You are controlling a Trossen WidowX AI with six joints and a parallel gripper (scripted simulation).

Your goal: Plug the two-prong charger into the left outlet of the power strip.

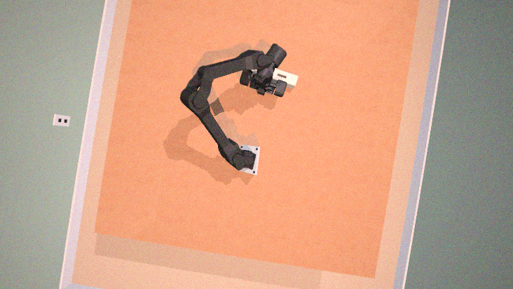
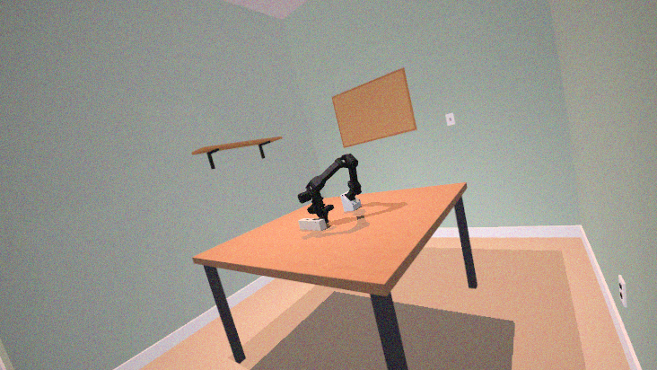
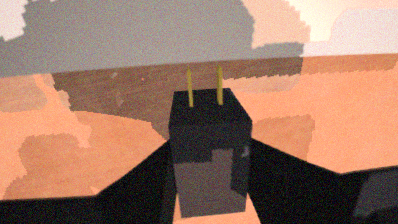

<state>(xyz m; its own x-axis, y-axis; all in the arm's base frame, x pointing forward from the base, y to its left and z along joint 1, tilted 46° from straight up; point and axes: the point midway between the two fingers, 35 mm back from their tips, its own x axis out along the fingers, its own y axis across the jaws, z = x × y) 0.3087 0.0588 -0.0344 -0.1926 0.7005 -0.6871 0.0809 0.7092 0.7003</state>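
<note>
The black two-prong charger is 2 cm ahead of my gripper tip and 1 cm above it.
</note>
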